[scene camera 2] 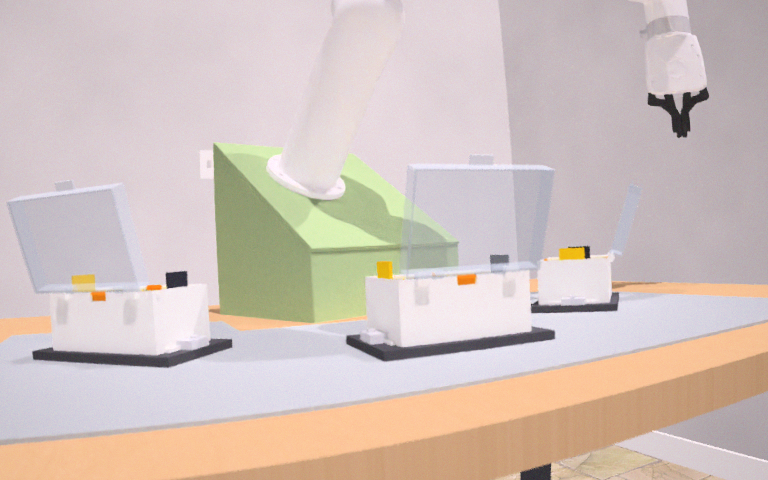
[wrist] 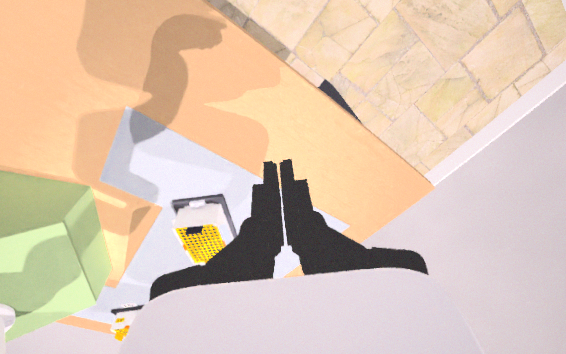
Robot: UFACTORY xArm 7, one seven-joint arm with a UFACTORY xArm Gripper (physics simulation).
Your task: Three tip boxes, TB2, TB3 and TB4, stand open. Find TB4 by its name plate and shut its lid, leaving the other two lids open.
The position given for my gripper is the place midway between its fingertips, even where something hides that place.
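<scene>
I can see my gripper (wrist: 279, 179). A grey mat (scene camera 2: 272, 372) is there for me to see as well, and I find the mat again in the wrist view (wrist: 147, 159).
</scene>
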